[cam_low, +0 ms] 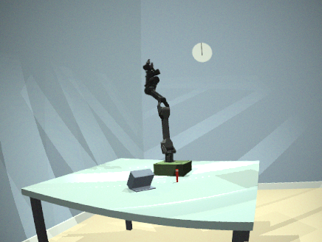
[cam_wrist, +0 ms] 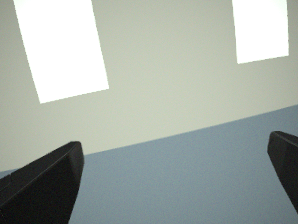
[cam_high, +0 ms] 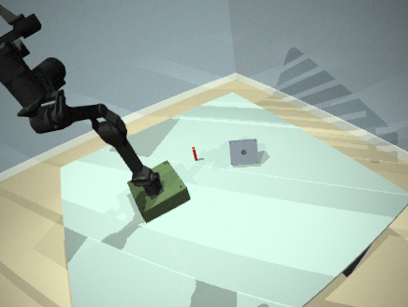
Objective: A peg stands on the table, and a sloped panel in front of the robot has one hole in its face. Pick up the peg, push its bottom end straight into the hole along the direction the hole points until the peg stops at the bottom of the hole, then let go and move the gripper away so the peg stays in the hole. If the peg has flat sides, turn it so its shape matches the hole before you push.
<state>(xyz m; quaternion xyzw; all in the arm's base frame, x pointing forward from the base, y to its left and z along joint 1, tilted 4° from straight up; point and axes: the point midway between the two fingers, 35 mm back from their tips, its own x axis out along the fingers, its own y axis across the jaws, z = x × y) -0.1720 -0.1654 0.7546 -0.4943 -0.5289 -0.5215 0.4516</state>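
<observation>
Right now my gripper tip is 79 cm above the red peg, 51 cm short of it and 28 cm to the right of it. From my gripper tip the other things lie so: grey sloped panel 80 cm below, 67 cm ahead, 9 cm to the left.
</observation>
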